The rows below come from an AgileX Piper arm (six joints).
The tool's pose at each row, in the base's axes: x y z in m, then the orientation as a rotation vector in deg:
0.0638 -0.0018 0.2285 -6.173 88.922 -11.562
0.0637 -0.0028 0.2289 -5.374 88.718 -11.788
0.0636 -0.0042 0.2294 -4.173 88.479 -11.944
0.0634 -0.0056 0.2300 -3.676 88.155 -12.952
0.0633 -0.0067 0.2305 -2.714 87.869 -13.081
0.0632 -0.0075 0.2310 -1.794 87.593 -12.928
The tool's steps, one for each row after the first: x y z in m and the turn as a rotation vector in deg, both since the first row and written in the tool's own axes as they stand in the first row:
-0.0002 -0.0011 0.0000 0.674 -0.135 0.360
-0.0004 -0.0025 0.0000 1.566 -0.282 1.021
-0.0007 -0.0040 -0.0001 2.551 -0.477 0.686
-0.0010 -0.0052 -0.0002 3.280 -0.681 1.212
-0.0013 -0.0061 -0.0002 3.805 -0.902 1.895

